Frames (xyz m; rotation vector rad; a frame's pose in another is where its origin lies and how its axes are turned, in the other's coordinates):
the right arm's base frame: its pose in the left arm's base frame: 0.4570 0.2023 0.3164 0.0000 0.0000 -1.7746
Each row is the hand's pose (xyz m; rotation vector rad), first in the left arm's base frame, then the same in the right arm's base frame.
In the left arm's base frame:
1: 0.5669 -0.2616 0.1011 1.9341 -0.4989 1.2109
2: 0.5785 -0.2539 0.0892 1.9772 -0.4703 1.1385
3: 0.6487 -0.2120 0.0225 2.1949 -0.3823 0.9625
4: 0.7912 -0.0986 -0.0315 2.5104 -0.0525 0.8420
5: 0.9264 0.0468 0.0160 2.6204 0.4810 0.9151
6: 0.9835 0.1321 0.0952 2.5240 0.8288 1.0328
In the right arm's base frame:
1: 0.4321 0.2015 -0.2153 -1.8485 -1.3616 -1.7662
2: 0.4222 0.2113 -0.2272 -1.8822 -1.4421 -1.7448
3: 0.3669 0.2716 -0.2939 -1.9575 -1.6991 -1.5245
4: 0.2270 0.3882 -0.3479 -1.7757 -2.0895 -1.1452
5: 0.0573 0.4912 -0.3004 -1.2927 -2.3552 -0.9435
6: -0.0378 0.5298 -0.2212 -0.9299 -2.4247 -0.9545

